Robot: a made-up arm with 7 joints. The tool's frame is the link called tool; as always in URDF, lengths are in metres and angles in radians. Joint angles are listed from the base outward. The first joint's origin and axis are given. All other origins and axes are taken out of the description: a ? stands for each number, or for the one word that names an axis. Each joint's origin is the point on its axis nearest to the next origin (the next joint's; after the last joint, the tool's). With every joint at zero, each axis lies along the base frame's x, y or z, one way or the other. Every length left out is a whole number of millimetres.
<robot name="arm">
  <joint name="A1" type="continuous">
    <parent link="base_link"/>
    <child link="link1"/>
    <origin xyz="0 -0.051 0.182" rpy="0 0 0"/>
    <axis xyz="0 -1 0"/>
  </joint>
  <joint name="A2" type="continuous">
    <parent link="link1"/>
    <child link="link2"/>
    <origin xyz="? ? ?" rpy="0 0 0"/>
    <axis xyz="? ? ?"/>
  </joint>
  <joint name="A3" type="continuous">
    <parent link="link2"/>
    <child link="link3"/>
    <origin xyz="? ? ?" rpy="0 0 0"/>
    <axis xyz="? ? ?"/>
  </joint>
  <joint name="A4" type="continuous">
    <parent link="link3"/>
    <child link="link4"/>
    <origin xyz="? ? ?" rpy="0 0 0"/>
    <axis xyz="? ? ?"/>
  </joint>
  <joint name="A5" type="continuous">
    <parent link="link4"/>
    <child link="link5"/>
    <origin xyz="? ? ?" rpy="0 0 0"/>
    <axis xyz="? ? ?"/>
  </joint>
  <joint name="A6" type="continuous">
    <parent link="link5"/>
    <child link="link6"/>
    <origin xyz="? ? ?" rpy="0 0 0"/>
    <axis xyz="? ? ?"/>
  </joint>
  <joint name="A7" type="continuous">
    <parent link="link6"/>
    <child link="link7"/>
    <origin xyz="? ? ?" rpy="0 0 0"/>
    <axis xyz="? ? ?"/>
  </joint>
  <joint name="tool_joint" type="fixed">
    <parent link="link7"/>
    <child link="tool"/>
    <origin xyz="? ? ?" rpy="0 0 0"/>
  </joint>
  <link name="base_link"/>
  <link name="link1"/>
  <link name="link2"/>
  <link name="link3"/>
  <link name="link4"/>
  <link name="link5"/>
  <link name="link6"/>
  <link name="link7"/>
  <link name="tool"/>
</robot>
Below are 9 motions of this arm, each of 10 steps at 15 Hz.
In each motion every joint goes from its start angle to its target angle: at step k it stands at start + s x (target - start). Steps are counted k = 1, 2, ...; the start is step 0. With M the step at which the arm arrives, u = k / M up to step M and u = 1 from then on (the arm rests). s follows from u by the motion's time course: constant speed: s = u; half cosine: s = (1 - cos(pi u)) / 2; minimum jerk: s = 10 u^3 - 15 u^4 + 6 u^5.
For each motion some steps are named. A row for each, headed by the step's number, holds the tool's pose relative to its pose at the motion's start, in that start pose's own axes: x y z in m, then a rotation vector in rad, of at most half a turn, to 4 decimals.
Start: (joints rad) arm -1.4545 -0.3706 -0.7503 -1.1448 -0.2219 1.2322 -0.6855
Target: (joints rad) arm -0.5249 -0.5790 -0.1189 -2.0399 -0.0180 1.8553 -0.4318
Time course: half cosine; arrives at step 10
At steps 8, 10:
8: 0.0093 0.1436 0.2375 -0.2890 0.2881 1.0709
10: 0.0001 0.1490 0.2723 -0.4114 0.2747 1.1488

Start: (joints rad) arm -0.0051 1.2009 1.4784 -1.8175 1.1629 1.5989 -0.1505
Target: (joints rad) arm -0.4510 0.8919 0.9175 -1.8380 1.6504 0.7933 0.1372
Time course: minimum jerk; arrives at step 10
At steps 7, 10:
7: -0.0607 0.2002 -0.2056 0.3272 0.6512 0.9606
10: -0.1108 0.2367 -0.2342 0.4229 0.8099 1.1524

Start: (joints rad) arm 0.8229 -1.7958 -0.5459 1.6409 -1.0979 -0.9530 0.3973
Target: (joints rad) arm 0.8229 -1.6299 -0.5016 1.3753 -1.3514 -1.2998 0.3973
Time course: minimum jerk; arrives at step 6
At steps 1, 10:
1: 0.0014 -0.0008 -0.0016 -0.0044 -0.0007 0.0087
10: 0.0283 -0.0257 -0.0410 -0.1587 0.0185 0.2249

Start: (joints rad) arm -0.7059 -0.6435 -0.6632 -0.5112 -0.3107 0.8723 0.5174
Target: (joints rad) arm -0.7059 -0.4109 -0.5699 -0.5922 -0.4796 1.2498 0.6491
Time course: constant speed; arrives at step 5
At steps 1, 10:
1: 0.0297 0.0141 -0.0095 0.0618 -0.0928 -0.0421
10: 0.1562 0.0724 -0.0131 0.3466 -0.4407 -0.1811

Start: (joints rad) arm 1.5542 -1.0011 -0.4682 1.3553 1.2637 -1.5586 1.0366
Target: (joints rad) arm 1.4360 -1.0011 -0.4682 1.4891 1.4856 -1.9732 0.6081
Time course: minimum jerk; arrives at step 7
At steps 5, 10:
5: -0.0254 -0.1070 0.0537 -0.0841 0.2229 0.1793
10: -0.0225 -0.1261 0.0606 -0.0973 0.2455 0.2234

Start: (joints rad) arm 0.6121 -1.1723 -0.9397 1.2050 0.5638 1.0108 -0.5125
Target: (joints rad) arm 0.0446 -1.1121 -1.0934 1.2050 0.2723 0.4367 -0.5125
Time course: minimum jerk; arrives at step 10
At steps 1, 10:
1: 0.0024 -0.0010 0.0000 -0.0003 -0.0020 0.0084
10: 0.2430 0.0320 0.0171 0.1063 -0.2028 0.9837

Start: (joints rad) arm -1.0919 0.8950 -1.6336 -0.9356 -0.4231 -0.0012 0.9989
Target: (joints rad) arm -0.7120 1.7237 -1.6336 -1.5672 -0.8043 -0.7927 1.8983
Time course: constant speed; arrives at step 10
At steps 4, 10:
4: 0.0361 0.1884 0.0135 0.5846 -0.1676 0.4911
10: -0.0886 0.2487 0.0261 1.0096 -0.2542 1.3770

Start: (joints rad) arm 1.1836 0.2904 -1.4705 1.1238 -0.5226 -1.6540 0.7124
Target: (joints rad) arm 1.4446 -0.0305 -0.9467 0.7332 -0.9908 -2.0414 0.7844
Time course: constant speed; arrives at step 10
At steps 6, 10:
6: -0.0862 -0.1659 0.1222 -0.6306 -0.0826 -0.2051
10: -0.1925 -0.2098 0.2324 -1.0409 -0.0666 -0.4343

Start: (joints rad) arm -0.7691 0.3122 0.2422 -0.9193 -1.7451 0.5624 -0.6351
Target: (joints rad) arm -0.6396 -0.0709 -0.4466 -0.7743 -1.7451 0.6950 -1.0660
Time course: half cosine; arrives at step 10
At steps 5, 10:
5: -0.0762 -0.1187 0.2241 -0.5104 0.0887 -0.1130
10: -0.1308 -0.1302 0.5276 -1.0026 0.2706 -0.1630

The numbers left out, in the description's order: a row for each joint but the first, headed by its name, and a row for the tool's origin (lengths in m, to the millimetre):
A2: xyz 0.158 0 -0.081, axis -1 0 0
A3: xyz 0 0.214 0.112, axis 0 -1 0
A4: xyz 0.076 0 -0.376, axis -1 0 0
A5: xyz 0 0.109 0.04, axis 0 1 0
A6: xyz 0.001 0 0.221, axis 0 0 -1
A7: xyz -0.01 -0.084 0, axis 1 0 0
tool: xyz 0 -0.08 -0.384

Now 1 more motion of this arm.
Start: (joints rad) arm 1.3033 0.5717 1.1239 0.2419 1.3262 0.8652 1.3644
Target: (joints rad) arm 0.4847 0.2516 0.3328 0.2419 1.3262 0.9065 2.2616
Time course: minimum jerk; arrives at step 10
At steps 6, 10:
6: -0.3153 -0.3917 -0.0330 -0.2841 0.3026 -0.5330
10: -0.4666 -0.5601 0.0849 -0.4776 0.3234 -0.7629

